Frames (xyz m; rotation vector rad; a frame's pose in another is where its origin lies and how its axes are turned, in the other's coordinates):
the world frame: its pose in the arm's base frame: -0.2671 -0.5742 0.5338 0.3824 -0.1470 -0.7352
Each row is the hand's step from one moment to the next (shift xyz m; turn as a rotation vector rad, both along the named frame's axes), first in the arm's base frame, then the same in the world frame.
Working: the arm's base frame: its pose in the world frame: -0.1917 0.3473 -0.7271 -0.3824 0.1470 0.7352

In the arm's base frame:
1: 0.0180 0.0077 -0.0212 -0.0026 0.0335 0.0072
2: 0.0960 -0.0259 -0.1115 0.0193 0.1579 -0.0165
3: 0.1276 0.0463 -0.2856 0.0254 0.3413 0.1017
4: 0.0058 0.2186 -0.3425 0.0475 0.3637 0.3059
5: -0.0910 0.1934 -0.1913 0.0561 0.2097 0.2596
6: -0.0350 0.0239 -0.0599 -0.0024 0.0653 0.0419
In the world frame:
1: 0.0081 0.0082 -0.0265 -0.0246 0.0238 -0.0023
2: 0.0884 -0.0010 -0.1204 -0.0928 0.1124 -0.0657
3: 0.0630 -0.0003 -0.3099 -0.2129 0.2864 -0.0113
4: -0.1432 0.0180 -0.3799 -0.2123 0.3949 0.1645
5: -0.1976 -0.0006 -0.2079 -0.1015 0.2781 0.1640
6: -0.0418 -0.0291 -0.0528 -0.0461 0.0590 0.0204

